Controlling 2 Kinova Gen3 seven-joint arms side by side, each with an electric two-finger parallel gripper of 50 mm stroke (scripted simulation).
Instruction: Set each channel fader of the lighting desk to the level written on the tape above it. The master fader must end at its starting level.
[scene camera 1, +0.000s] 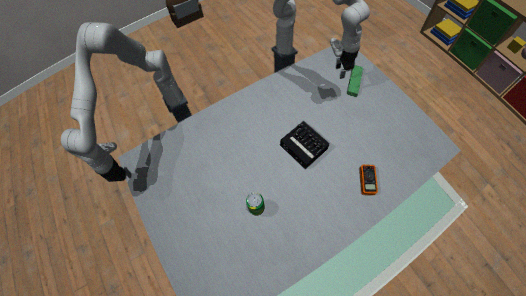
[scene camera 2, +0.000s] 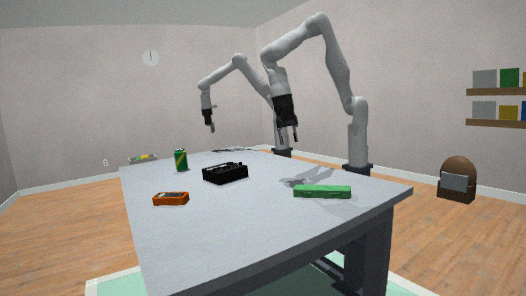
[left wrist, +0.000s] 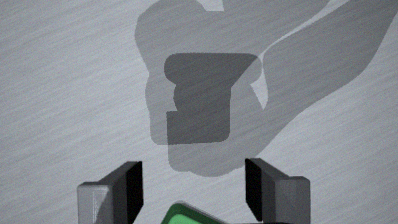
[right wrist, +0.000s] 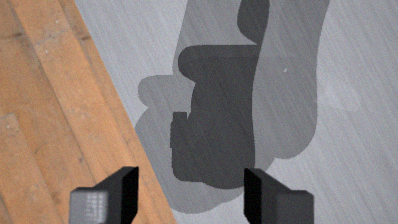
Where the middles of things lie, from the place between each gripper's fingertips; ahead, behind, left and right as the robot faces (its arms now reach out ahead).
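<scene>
Green block (scene camera 2: 306, 191): my left gripper 18 cm above it, 16 cm to the right of it, 2 cm past it. By its middle, the block nearer to my left gripper than to my right hand.
Green block from my right hand: 30 mm ahead, 140 mm below, 1200 mm to the left.
</scene>
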